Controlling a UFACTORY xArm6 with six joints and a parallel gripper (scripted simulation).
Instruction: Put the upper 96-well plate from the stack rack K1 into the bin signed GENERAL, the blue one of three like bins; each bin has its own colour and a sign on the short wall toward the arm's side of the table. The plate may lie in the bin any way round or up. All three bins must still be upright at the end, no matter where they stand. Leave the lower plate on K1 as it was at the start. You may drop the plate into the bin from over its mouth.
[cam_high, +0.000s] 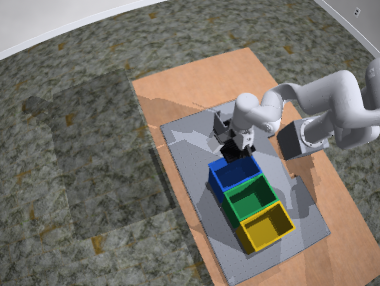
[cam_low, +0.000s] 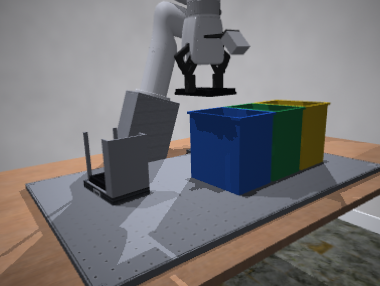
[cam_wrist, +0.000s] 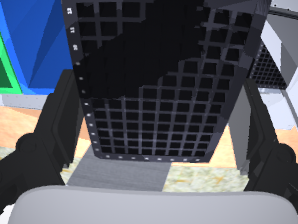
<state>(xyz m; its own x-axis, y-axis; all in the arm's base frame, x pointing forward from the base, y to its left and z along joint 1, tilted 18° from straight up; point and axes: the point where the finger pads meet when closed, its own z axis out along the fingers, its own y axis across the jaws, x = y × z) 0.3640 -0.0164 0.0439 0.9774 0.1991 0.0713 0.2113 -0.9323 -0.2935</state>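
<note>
Right now the blue bin is 150 mm below my hand, 60 mm to the left of it and 20 mm ahead of it. The rest, counted from my hand: yellow bin (320 mm to the left, 150 mm below, 40 mm behind); then green bin (190 mm to the left, 150 mm below, 10 mm behind).
</note>
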